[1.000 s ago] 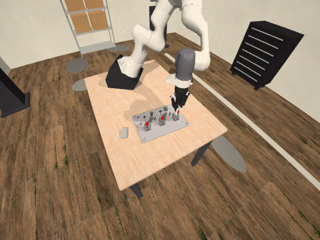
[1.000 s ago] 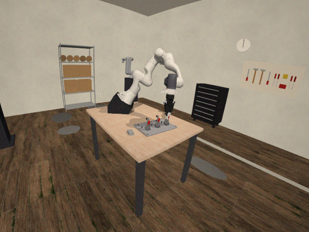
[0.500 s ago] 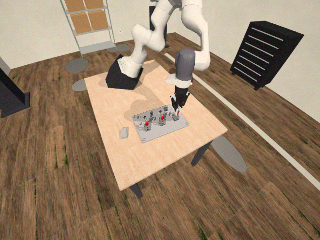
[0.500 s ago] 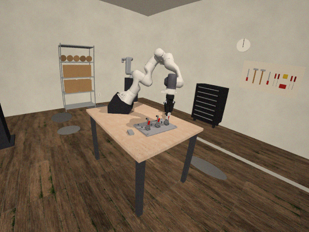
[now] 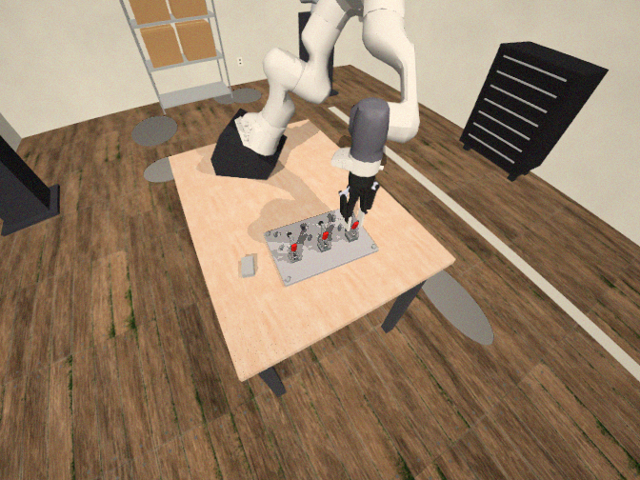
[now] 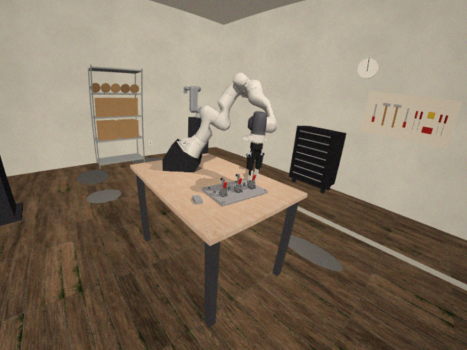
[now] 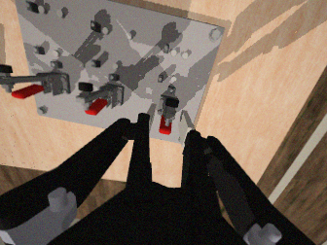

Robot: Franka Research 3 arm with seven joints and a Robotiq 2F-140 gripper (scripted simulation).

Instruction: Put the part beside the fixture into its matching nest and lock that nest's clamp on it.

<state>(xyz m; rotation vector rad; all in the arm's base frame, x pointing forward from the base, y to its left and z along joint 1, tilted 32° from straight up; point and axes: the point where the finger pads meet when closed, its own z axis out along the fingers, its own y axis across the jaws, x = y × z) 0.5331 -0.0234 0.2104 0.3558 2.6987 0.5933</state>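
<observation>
My hand is 90 mm past the grey block, 360 mm to the left of it and 100 mm above it. The rest, counted from my hand: plate: 50 mm behind, 100 mm to the right, 100 mm below.
</observation>
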